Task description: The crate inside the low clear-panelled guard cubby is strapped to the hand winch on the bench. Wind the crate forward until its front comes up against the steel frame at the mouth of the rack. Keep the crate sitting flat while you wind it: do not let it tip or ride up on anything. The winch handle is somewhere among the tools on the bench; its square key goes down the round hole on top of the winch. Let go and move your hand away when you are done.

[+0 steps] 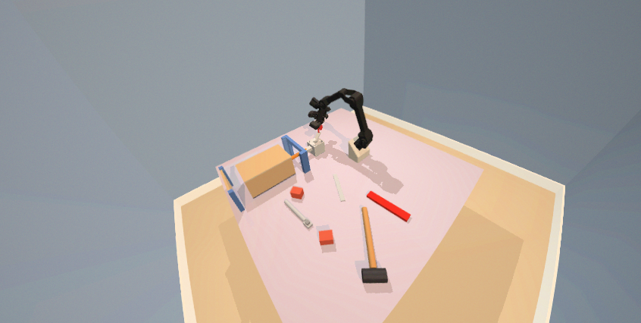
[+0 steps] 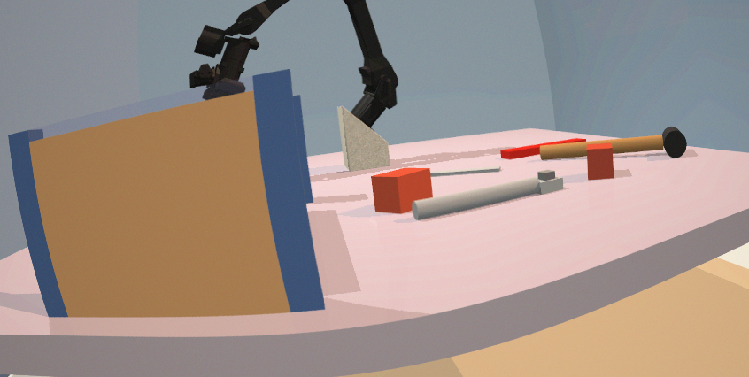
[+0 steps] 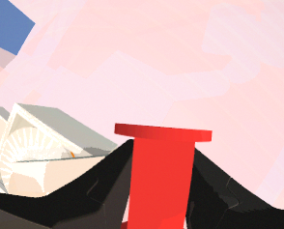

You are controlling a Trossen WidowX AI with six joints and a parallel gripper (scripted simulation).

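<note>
Right now the pale crank arm is 3 cm ahead of my gripper tip, 4 cm to the left of it and 3 cm below it. The rest, counted from my gripper tip: red knob: 2 cm to the left; pale winch: 7 cm ahead, 6 cm to the left, 10 cm below; blue frame: 24 cm ahead, 5 cm to the left, 3 cm below.
</note>
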